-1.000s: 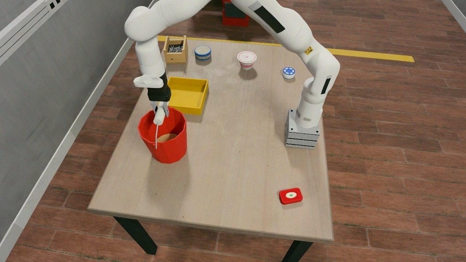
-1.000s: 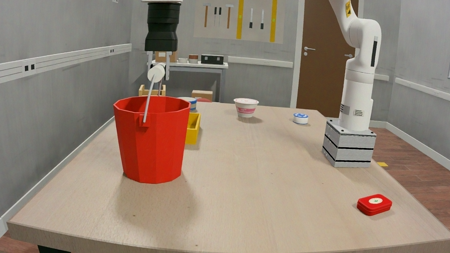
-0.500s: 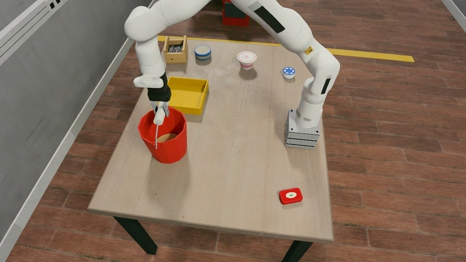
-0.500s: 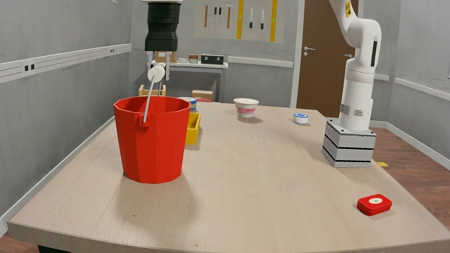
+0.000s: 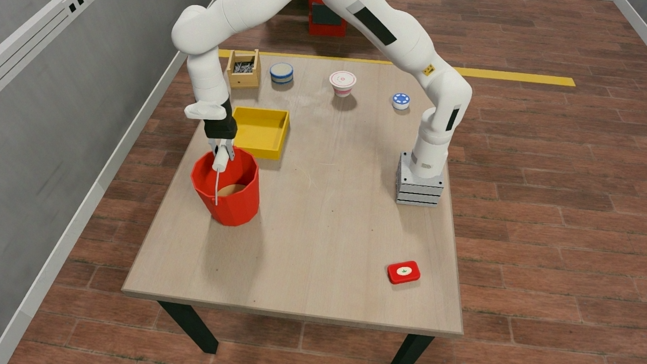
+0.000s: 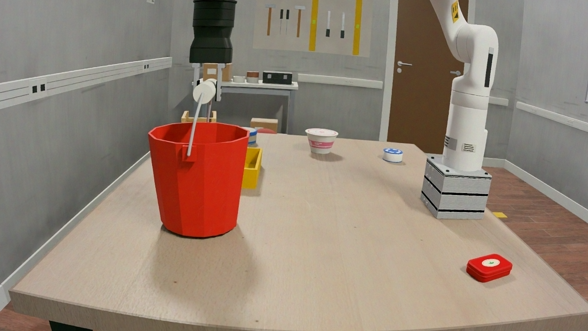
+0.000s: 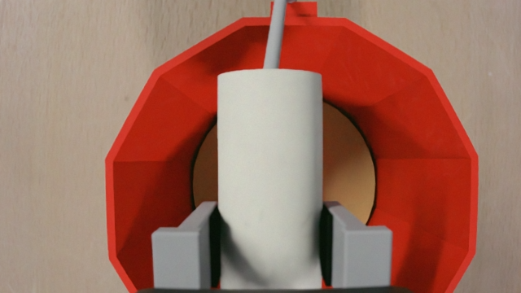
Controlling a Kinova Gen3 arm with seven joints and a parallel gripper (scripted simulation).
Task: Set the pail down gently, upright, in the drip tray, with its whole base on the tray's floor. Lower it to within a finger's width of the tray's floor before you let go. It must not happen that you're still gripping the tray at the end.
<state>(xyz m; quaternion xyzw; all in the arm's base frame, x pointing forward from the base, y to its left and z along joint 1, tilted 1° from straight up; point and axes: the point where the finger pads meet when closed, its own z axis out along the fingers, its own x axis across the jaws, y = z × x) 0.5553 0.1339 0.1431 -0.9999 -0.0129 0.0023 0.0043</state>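
The red pail is 10 cm below my hand and 1 cm ahead of it. From my hand the other things lie so: pail handle 3 cm below; yellow drip tray 31 cm to the right, 24 cm below, 1 cm ahead; red tin 50 cm behind, 24 cm below, 16 cm to the left.
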